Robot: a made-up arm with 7 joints. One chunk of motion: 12 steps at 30 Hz.
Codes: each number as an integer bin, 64 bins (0 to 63) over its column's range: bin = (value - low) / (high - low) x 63, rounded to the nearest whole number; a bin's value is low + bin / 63 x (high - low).
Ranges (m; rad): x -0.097..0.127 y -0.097..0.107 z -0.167..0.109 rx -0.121..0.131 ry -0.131..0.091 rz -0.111..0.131
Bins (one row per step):
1: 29 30 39 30 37 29
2: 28 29 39 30 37 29
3: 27 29 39 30 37 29
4: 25 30 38 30 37 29
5: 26 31 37 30 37 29
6: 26 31 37 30 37 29
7: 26 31 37 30 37 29
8: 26 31 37 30 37 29
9: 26 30 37 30 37 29
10: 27 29 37 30 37 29
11: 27 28 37 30 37 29
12: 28 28 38 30 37 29
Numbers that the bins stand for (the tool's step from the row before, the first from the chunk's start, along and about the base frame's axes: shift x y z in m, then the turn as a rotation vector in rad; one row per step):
1: 0.00611 0.00014 0.00386 -0.00100 -0.00062 0.00040
2: 0.00256 -0.00310 0.00386 -0.00100 -0.00062 0.00040
3: -0.00100 -0.00310 0.00386 -0.00100 -0.00062 0.00040
4: -0.00811 0.00014 -0.00052 -0.00100 -0.00062 0.00040
5: -0.00456 0.00338 -0.00490 -0.00100 -0.00062 0.00040
6: -0.00456 0.00338 -0.00490 -0.00100 -0.00062 0.00040
7: -0.00456 0.00338 -0.00490 -0.00100 -0.00062 0.00040
8: -0.00456 0.00338 -0.00490 -0.00100 -0.00062 0.00040
9: -0.00456 0.00014 -0.00490 -0.00100 -0.00062 0.00040
10: -0.00100 -0.00310 -0.00490 -0.00100 -0.00062 0.00040
11: -0.00100 -0.00633 -0.00490 -0.00100 -0.00062 0.00040
12: 0.00256 -0.00633 -0.00052 -0.00100 -0.00062 0.00040

